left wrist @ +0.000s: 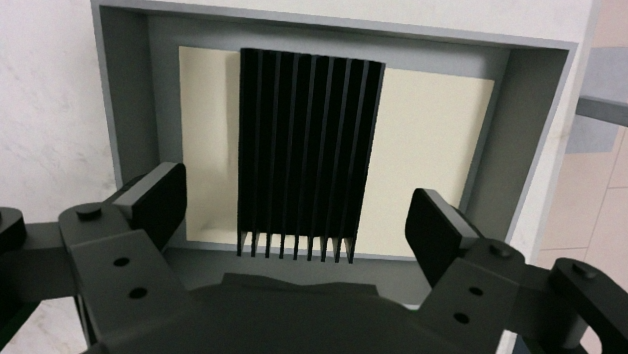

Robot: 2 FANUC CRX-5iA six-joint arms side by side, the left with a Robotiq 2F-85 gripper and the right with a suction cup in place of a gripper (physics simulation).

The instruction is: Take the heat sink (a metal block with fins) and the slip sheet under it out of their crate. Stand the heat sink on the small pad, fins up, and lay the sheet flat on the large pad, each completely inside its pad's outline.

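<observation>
The black heat sink stands with its fins up on the cream slip sheet inside the grey crate, a little left of the sheet's middle. The sheet lies flat on the crate floor and shows on both sides of the heat sink. My left gripper is open and empty, its fingers wide apart above the near part of the crate, one to each side of the heat sink and clear of it. My right suction cup does not show. The small pad and the large pad do not show in this view.
The crate's walls rise around the sheet and heat sink, with the left wall and right wall near the fingers. The pale table's edge runs along the right, with a tiled floor and a grey bar beyond it.
</observation>
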